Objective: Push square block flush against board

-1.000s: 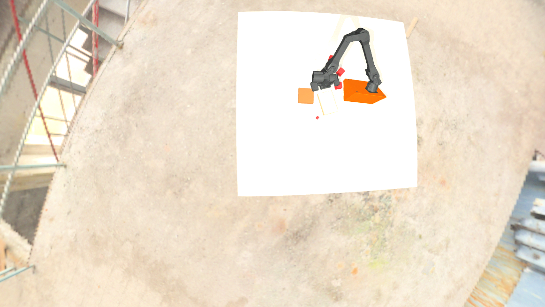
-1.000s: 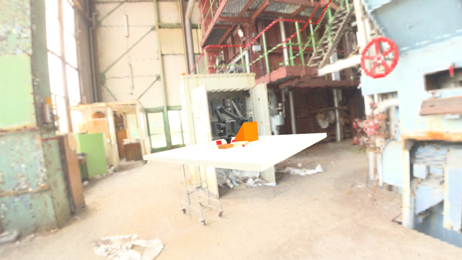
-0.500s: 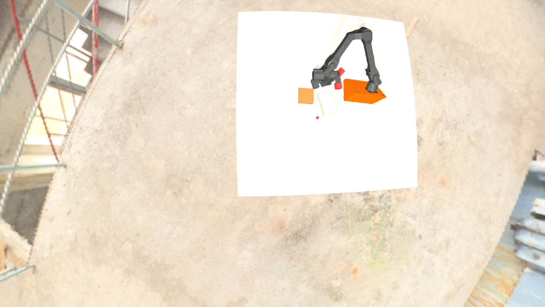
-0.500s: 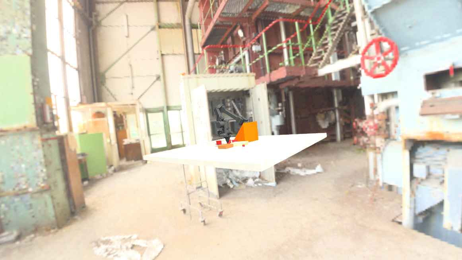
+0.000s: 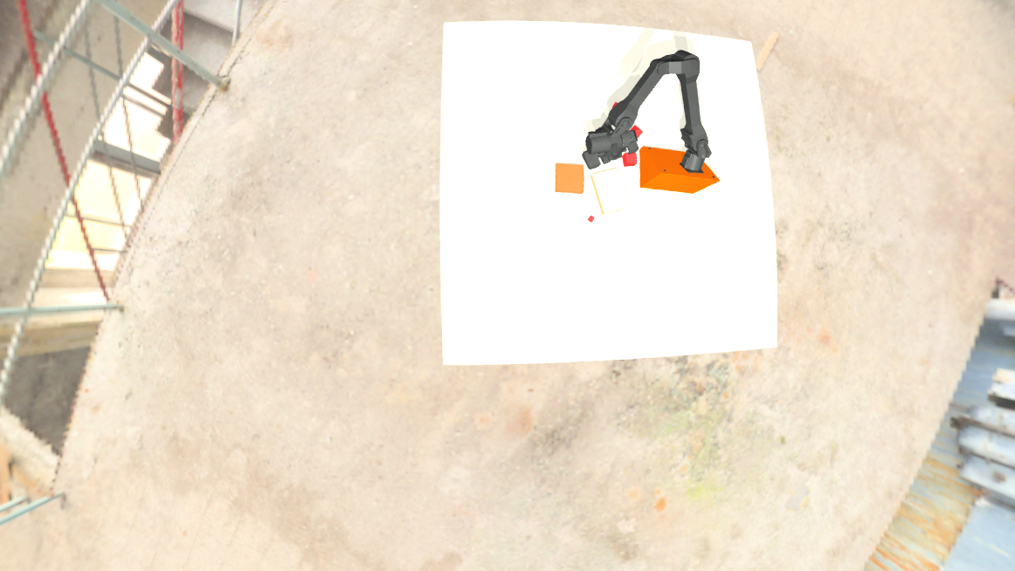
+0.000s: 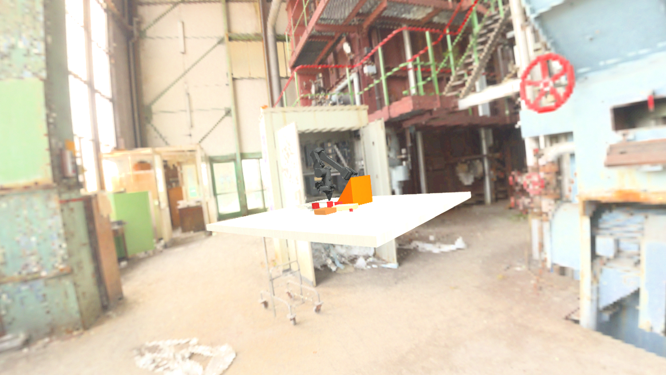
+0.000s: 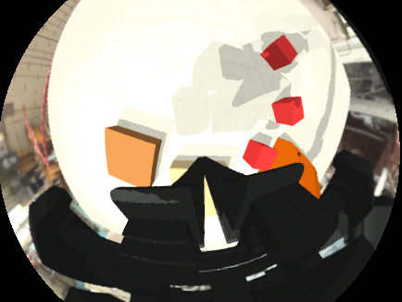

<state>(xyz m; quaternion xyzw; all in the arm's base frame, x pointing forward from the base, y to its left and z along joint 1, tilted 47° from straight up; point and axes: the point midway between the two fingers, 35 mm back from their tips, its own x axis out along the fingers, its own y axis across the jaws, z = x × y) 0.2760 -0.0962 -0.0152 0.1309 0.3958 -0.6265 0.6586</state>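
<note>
Right now my gripper tip is 3 cm past the board, 10 cm to the right of it and 5 cm above it. Also, from my gripper tip: square block 12 cm ahead, 5 cm to the left, 5 cm below; then tiny red piece 5 cm ahead, 20 cm to the left, 6 cm below.
</note>
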